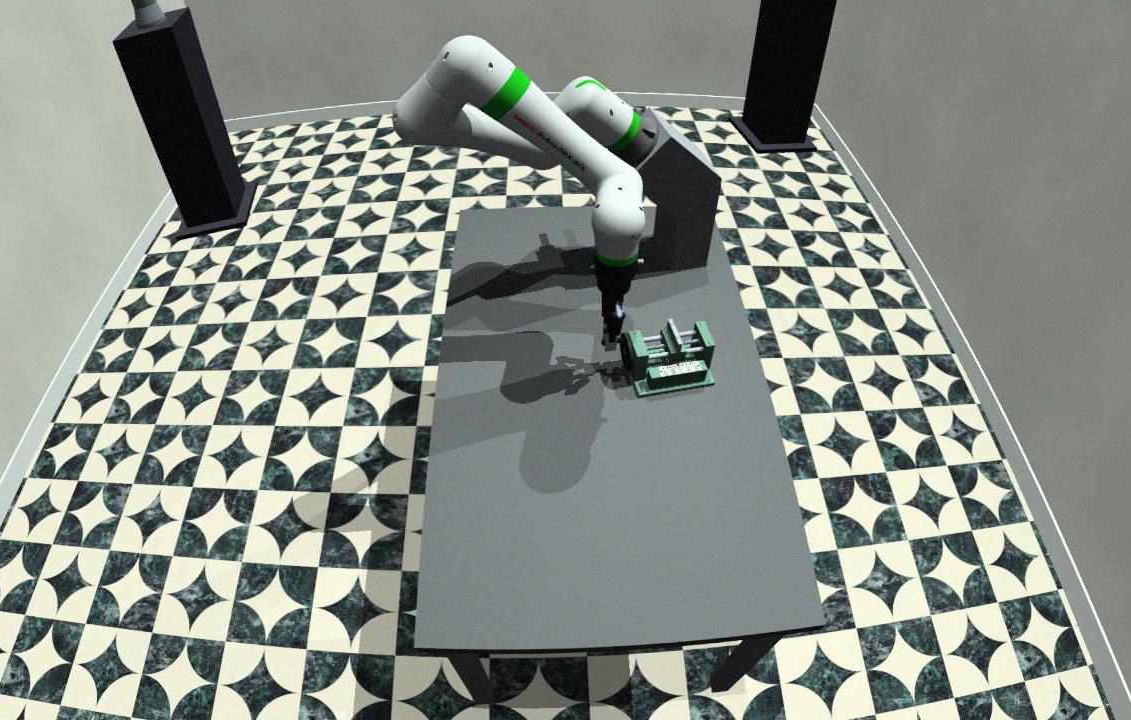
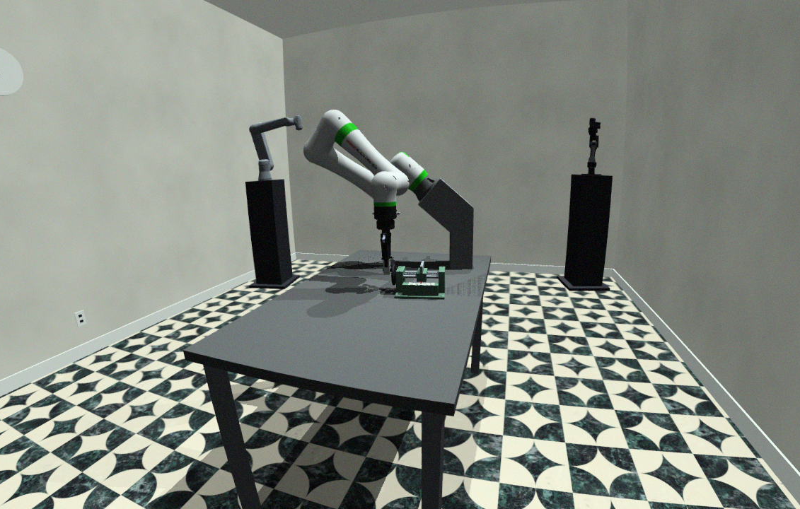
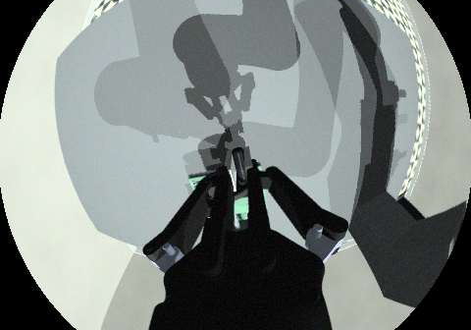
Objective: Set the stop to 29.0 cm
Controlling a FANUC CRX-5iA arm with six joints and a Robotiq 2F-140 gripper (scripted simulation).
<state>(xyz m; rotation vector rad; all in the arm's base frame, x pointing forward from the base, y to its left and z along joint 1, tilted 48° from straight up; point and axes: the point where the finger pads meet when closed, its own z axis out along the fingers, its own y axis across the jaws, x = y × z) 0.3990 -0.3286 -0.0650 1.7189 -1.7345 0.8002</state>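
The black handwheel lies 10 mm ahead of my hand, 20 mm to the left of it and 20 mm below it. Also, from my hand: green stop fixture (50 mm ahead, 150 mm to the left, 10 mm below).
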